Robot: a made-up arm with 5 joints.
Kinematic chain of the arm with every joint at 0, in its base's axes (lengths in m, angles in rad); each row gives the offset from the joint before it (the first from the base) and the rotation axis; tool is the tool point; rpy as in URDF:
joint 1: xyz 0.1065 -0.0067 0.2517 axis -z
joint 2: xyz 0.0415 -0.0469 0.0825 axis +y
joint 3: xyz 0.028 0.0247 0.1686 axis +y
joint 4: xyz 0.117 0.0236 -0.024 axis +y
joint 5: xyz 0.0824 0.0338 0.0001 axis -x
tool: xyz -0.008 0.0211 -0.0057 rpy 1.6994 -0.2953 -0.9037
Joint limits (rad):
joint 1: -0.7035..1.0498
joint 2: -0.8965..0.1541
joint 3: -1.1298..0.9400
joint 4: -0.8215..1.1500
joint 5: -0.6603..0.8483
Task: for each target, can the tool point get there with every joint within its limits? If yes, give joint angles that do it. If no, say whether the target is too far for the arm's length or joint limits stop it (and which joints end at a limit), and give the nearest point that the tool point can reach.
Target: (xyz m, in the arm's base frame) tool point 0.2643 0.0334 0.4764
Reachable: yes | joints 0.0884 -0.6587 0.4082 0.2868 0.2845
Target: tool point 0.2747 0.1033 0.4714
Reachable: yes | joints -0.3004 -0.3675 0.5167 -0.4082 0.1356
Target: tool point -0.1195 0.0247 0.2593
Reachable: no: joint limits stop it (at a limit: joint 1, joint 2, joint 3, joint 4) | nearest point 0.1172 0.0624 0.3561 | short by 0.258 m
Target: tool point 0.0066 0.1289 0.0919
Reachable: no: joint limits stop it (at a limit: joint 1, joint 2, joint 3) | nearest point 0.1457 0.1014 0.3125 | short by 0.262 m
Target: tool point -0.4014 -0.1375 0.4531
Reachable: no: too far | nearest point -0.0725 -0.0528 0.5903 | short by 0.366 m
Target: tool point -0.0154 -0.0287 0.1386
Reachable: no: joint limits stop it (at a limit: joint 1, joint 2, joint 3, joint 5) | nearest point 0.1339 0.0754 0.3262 | short by 0.261 m
